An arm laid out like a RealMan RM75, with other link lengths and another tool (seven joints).
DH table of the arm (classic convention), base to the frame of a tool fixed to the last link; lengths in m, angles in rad. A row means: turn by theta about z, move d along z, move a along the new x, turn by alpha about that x. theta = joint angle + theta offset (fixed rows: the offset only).
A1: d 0.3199; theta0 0; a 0; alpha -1.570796
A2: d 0; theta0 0; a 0; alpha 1.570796
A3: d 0.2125; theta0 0; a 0; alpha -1.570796
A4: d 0; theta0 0; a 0; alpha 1.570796
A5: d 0.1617; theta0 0; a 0; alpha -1.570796
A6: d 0; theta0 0; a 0; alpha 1.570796
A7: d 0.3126; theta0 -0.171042; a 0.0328; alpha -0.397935
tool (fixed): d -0.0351; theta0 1.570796; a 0; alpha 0
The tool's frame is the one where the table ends.
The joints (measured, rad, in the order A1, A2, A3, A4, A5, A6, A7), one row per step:
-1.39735 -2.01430 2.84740 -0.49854 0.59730 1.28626 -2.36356
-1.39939 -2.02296 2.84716 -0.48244 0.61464 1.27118 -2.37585
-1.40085 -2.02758 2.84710 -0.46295 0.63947 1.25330 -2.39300
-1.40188 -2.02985 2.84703 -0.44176 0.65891 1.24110 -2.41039
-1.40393 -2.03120 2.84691 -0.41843 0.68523 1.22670 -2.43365
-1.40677 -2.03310 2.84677 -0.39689 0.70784 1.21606 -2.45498
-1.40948 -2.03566 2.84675 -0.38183 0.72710 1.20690 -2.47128
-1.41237 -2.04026 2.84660 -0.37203 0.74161 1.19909 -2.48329
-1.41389 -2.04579 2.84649 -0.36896 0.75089 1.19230 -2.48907
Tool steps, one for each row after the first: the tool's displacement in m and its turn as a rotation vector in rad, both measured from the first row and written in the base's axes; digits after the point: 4 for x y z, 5 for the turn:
-0.0015 -0.0028 -0.0051 -0.01020 0.01219 0.00023
-0.0050 -0.0048 -0.0082 -0.01708 0.03117 0.00270
-0.0070 -0.0074 -0.0116 -0.02627 0.04326 0.00652
-0.0100 -0.0097 -0.0141 -0.03363 0.06091 0.01209
-0.0117 -0.0124 -0.0171 -0.04254 0.07490 0.01631
-0.0133 -0.0141 -0.0190 -0.04844 0.08805 0.01822
-0.0142 -0.0156 -0.0212 -0.05317 0.09808 0.01824
-0.0151 -0.0164 -0.0227 -0.05500 0.10558 0.01685

